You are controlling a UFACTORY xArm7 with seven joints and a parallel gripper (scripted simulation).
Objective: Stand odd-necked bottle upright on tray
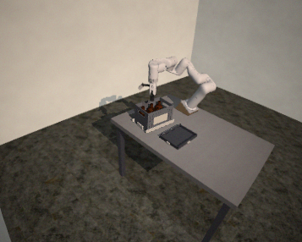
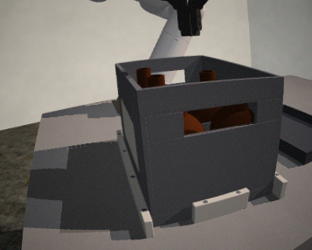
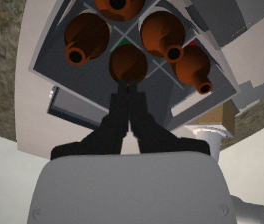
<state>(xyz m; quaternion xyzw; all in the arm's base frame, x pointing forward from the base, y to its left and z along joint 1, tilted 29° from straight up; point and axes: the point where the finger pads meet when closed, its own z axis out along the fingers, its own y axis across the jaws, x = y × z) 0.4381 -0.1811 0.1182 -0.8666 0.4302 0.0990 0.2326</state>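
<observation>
Right now my hand is 13 cm past the glass bottle, 3 cm to the left of it and 16 cm above it. The rest, counted from my hand: dark flat tray (4 cm behind, 29 cm to the left, 23 cm below); dark grey crate (4 cm behind, 16 cm below).
</observation>
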